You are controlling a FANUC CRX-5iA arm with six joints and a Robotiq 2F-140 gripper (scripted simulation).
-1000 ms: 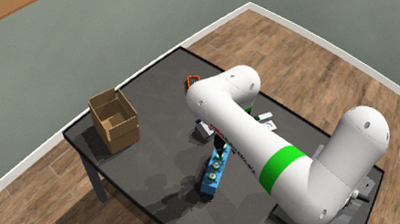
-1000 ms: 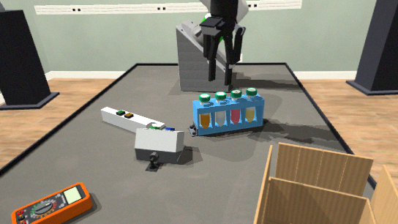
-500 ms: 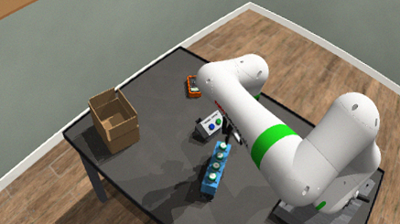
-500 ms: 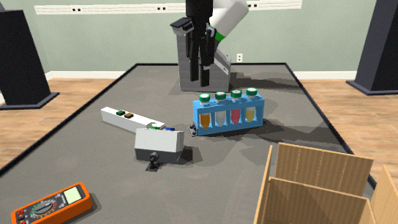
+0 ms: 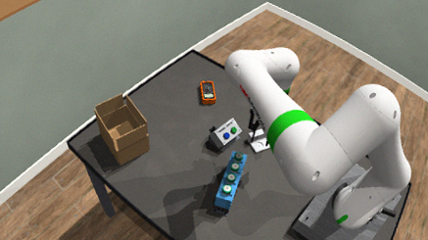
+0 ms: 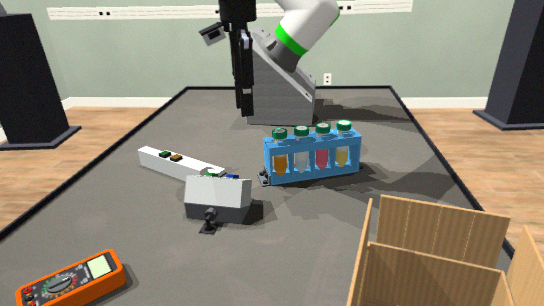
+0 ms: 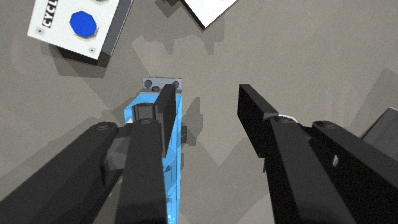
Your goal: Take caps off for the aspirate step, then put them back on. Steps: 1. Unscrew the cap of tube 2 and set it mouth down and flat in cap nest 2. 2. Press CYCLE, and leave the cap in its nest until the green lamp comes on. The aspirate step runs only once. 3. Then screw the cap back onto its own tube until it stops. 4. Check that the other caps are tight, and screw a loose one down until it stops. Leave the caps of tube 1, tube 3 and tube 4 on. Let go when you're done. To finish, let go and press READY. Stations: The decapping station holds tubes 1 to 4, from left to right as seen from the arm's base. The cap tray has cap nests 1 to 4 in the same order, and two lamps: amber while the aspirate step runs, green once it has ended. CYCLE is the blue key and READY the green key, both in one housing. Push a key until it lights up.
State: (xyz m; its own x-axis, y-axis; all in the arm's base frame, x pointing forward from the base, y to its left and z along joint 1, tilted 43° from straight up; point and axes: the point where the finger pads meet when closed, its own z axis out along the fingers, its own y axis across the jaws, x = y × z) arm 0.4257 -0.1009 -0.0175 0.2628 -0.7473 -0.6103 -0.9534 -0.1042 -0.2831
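Now: the cap 2 18 cm to the left of my hand, 7 cm below it and 2 cm ahead of it. From my hand the other things lie so: blue key (15 cm ahead, 12 cm below, 2 cm to the right); cap 4 (8 cm to the left, 7 cm below, 4 cm ahead); cap 3 (13 cm to the left, 7 cm below, 3 cm ahead).
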